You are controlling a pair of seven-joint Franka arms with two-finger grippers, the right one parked.
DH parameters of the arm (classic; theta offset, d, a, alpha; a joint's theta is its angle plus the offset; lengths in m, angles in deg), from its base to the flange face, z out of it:
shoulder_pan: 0 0.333 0 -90
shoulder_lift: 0 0 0 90
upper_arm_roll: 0 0.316 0.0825 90
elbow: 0 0 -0.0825 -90
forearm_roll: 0 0.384 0 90
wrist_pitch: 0 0 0.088 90
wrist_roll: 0 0.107 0 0
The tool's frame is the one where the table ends.
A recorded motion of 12 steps. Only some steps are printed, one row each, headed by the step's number.
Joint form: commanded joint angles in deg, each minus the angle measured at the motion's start. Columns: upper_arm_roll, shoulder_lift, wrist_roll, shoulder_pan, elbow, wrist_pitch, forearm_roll.
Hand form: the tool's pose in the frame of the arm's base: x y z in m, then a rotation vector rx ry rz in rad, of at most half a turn. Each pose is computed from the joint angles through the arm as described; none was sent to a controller.
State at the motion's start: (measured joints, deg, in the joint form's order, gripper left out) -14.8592 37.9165 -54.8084 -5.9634 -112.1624 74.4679 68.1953
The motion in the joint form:
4: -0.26 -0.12 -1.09 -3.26 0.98 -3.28 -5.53
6: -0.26 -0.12 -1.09 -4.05 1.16 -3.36 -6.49
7: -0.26 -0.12 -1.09 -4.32 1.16 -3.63 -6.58
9: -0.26 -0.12 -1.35 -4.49 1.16 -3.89 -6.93
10: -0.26 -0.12 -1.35 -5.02 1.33 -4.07 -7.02
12: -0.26 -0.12 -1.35 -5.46 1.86 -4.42 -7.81
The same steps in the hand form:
4: 0.5023 -0.0995 0.1652 -1.6712 -0.0082 0.2973
6: 0.5000 -0.1071 0.1652 -1.6781 -0.0061 0.3010
7: 0.4990 -0.1091 0.1655 -1.6743 -0.0041 0.3010
9: 0.4977 -0.1104 0.1656 -1.6724 -0.0091 0.3029
10: 0.4973 -0.1150 0.1666 -1.6714 -0.0051 0.2969
12: 0.4975 -0.1197 0.1687 -1.6763 -0.0127 0.3009

